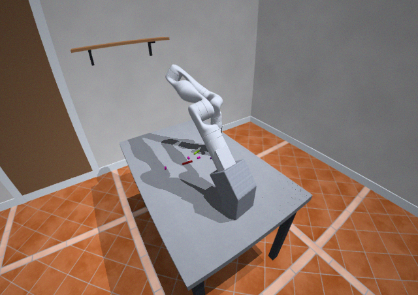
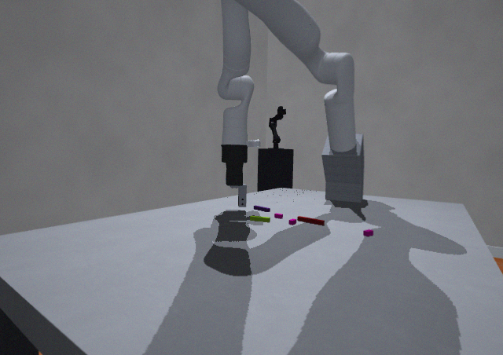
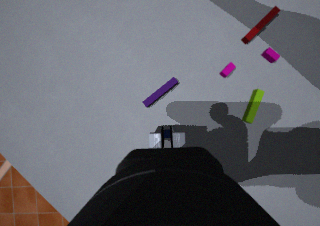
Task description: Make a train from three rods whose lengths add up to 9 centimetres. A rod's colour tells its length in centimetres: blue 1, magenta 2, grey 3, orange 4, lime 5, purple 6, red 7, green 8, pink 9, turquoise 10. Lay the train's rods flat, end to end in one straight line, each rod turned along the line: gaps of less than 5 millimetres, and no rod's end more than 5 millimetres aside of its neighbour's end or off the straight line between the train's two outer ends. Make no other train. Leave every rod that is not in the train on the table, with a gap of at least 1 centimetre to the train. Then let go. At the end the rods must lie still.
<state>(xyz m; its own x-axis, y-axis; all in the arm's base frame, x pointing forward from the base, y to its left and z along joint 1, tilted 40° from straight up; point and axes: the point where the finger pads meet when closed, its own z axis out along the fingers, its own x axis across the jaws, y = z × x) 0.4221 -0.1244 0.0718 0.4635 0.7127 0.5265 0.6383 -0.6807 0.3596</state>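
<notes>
The blue rod is 10 mm below my hand. From my hand the other things lie so: purple rod 50 mm behind, 30 mm to the left, 30 mm below; then lime rod 50 mm ahead, 120 mm to the left, 30 mm below; then red rod 40 mm behind, 220 mm to the left, 30 mm below.
</notes>
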